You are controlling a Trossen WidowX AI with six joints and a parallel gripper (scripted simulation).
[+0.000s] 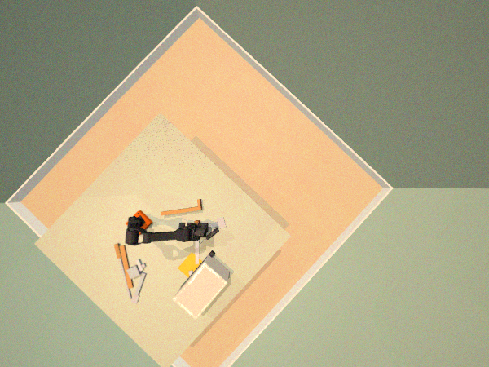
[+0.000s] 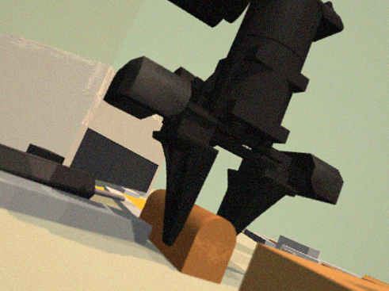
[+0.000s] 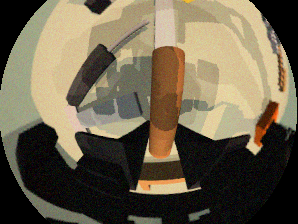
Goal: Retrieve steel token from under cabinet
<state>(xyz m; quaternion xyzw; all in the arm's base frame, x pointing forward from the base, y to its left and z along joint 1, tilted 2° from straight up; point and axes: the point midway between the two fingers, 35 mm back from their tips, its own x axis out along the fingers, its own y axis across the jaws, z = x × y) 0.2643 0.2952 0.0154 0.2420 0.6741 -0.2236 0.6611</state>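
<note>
Now: gripper tip 120 mm short of the dark screwdriver and 10 mm to the right of it. The rest, counted from my gripper tip: token 240 mm ahead, 240 mm to the right; then orange stick 70 mm behind, 570 mm to the right.
</note>
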